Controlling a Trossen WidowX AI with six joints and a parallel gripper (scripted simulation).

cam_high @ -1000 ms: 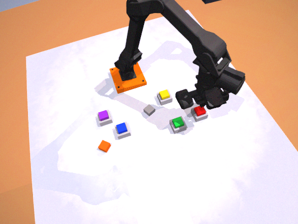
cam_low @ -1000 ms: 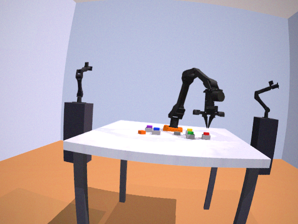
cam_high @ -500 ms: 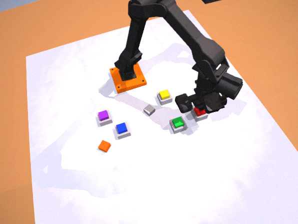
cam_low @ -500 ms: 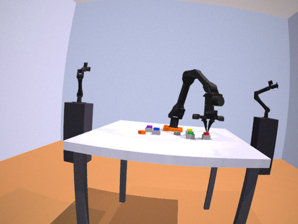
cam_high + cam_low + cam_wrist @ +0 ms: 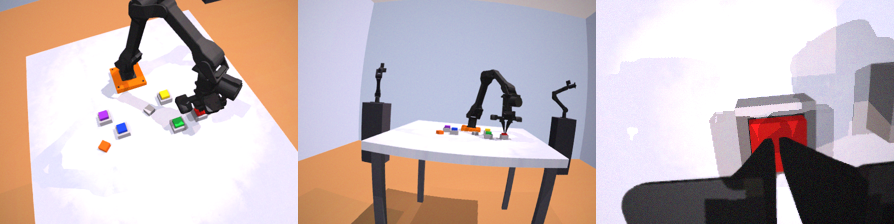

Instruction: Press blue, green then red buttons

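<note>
Now: gripper tip 10 mm above the red button. Round my gripper tip: green button: 20 mm ahead, 100 mm to the right; yellow button: 120 mm behind, 100 mm to the right; grey block: 90 mm behind, 170 mm to the right, 20 mm below.
</note>
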